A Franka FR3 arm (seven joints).
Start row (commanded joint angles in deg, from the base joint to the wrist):
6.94, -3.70, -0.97, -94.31, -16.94, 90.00, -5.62
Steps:
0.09, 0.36, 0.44, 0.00, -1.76, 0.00, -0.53
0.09, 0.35, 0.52, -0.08, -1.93, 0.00, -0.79
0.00, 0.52, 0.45, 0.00, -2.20, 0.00, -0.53
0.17, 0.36, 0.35, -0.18, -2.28, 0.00, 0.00
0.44, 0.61, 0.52, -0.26, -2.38, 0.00, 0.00
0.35, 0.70, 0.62, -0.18, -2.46, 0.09, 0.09
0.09, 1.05, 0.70, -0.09, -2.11, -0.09, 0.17
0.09, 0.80, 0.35, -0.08, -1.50, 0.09, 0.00
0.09, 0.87, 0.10, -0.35, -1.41, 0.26, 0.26
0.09, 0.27, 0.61, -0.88, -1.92, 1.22, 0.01
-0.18, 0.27, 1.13, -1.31, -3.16, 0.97, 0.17
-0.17, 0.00, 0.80, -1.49, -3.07, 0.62, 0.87
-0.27, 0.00, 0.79, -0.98, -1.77, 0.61, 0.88
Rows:
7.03, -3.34, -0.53, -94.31, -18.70, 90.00, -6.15
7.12, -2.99, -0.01, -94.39, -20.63, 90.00, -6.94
7.12, -2.47, 0.44, -94.39, -22.83, 90.00, -7.47
7.29, -2.11, 0.79, -94.57, -25.11, 90.00, -7.47
7.73, -1.50, 1.31, -94.83, -27.49, 90.00, -7.47
8.08, -0.80, 1.93, -95.01, -29.95, 90.09, -7.38
8.17, 0.25, 2.63, -95.10, -32.06, 90.00, -7.21
8.26, 1.05, 2.98, -95.18, -33.56, 90.09, -7.21
8.35, 1.92, 3.08, -95.53, -34.97, 90.35, -6.95
8.44, 2.19, 3.69, -96.41, -36.89, 91.57, -6.94
8.26, 2.46, 4.82, -97.72, -40.05, 92.54, -6.77
8.09, 2.46, 5.62, -99.21, -43.12, 93.16, -5.90
7.82, 2.46, 6.41, -100.19, -44.89, 93.77, -5.02

